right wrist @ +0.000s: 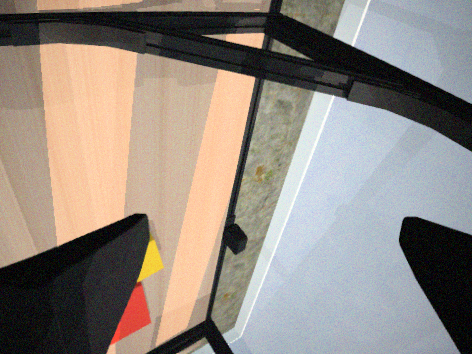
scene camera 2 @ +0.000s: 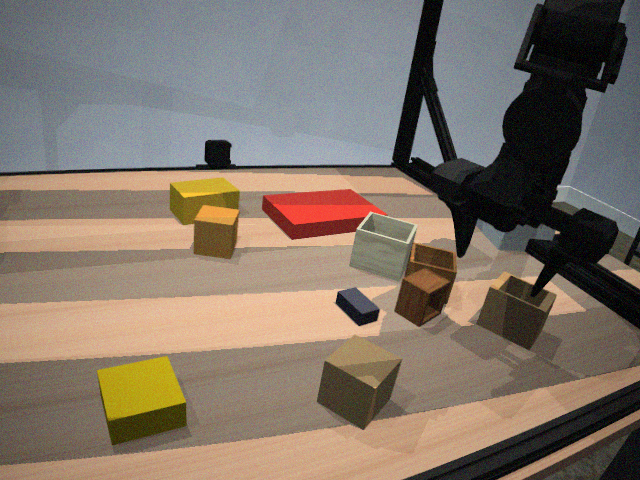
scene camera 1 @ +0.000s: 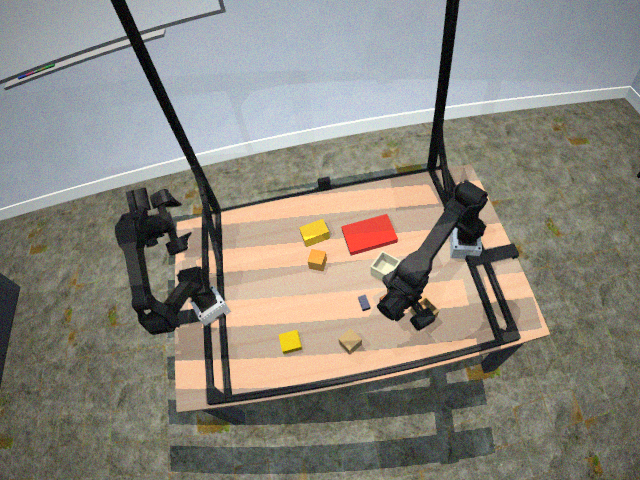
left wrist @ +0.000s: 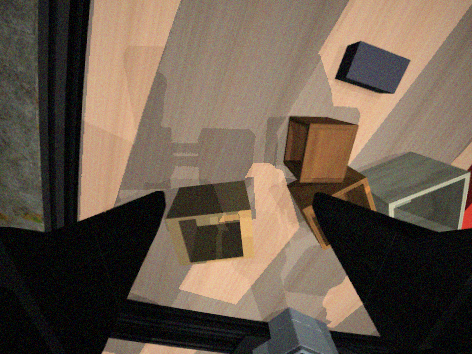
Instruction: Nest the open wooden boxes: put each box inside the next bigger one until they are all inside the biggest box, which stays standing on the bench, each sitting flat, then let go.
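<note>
A pale green open box stands upright. A tan open box stands upright, apart from the others. A medium brown open box stands upright beside the green one, partly hidden. A smaller brown box lies on its side close against it, opening sideways. My left gripper is open and empty; one fingertip overlaps the tan box's opening in scene camera 2, and contact is unclear. My right gripper is open and empty at the far left of scene camera 1.
A light tan block, a dark blue block, an orange block, a red slab and two yellow blocks rest on the bench. Black frame rails border it.
</note>
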